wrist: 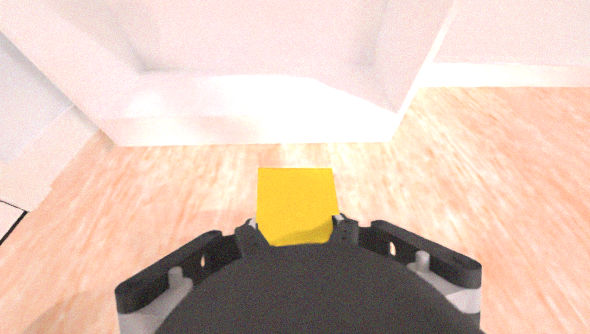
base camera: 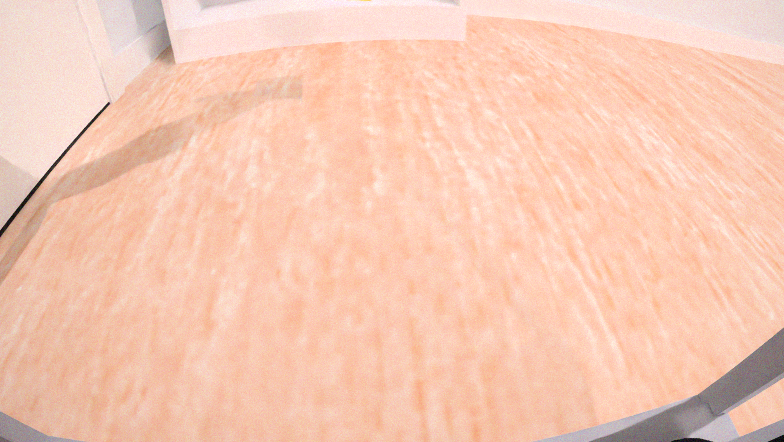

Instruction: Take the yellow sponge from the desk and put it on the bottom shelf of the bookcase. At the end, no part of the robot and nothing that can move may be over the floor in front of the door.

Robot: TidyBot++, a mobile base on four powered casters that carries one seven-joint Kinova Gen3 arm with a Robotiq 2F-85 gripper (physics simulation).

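Frame: origin at the arm's base, x left, y back, z up, level; metres.
Seen in the pictures: gripper, fingertip midpoint: (wrist: 295, 220).
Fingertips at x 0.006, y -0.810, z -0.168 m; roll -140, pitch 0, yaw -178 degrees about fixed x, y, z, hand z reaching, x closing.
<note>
Offsets run from my fingertips to a thing's top centre. "*": to the spot under its first point. Level surfaces: height alone.
The yellow sponge {dx +0.000, dy +0.014, dz +0.041 m} (wrist: 296, 197) (base camera: 360, 0) is held between the fingertips of my gripper (wrist: 295, 220), which is shut on it. In the base camera view a thin sliver of the sponge shows at the top edge. The white bookcase {* dx +0.113, dy -0.324, dz -0.185 m} (wrist: 250, 132) (base camera: 329, 27) stands ahead. Its bottom shelf {dz -0.129 m} (wrist: 215, 97) shows beyond the sponge in the wrist view, and floor shows between the sponge's far edge and the bookcase's foot in that picture. The gripper's fingers do not show in the base camera view.
A pale, door-like panel (base camera: 38, 93) with a dark line along its foot is at the left. A wall with a white baseboard (base camera: 631, 35) (wrist: 500, 75) runs right of the bookcase. An arm-like shadow (base camera: 159, 137) lies on the floor. Grey frame parts (base camera: 653, 425) show at the lower right.
</note>
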